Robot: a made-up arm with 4 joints.
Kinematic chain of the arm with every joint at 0, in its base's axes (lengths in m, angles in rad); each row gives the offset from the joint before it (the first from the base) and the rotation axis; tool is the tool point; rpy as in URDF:
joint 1: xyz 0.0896 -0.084 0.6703 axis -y
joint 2: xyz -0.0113 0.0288 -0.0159 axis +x
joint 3: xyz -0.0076 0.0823 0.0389 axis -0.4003 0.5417 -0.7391
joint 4: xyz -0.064 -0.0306 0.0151 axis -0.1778 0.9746 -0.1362
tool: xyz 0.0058 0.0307 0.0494 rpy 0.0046 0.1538 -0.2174
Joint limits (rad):
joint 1: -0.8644..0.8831
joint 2: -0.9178..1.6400
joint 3: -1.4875..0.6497
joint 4: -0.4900..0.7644
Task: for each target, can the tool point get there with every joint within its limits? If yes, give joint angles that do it. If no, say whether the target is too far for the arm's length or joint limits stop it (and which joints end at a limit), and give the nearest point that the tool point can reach.
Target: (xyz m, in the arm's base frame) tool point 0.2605 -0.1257 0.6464
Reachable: no: joint limits stop it (at a limit: joint 1, joint 3, joint 4) | nearest point 0.1523 -0.1184 0.7524 | short by 0.152 m
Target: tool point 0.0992 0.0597 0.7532
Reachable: yes | joints -0.6907 -0.1405 0.3468 0.3532
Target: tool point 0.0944 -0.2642 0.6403
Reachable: no: joint limits stop it (at a limit: joint 1, joint 2) | nearest point -0.0007 -0.1613 0.6538 | short by 0.141 m
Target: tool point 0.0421 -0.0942 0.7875
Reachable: yes | joints -0.5261 0.9284 -0.3466 -0.3105
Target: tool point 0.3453 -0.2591 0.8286
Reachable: no: too far | nearest point 0.1532 -0.1493 0.7940 | short by 0.224 m
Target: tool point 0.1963 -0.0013 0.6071
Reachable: no: joint limits stop it (at a limit: joint 1, joint 2, joint 3, joint 4) | nearest point 0.1130 0.0737 0.6230 | short by 0.113 m
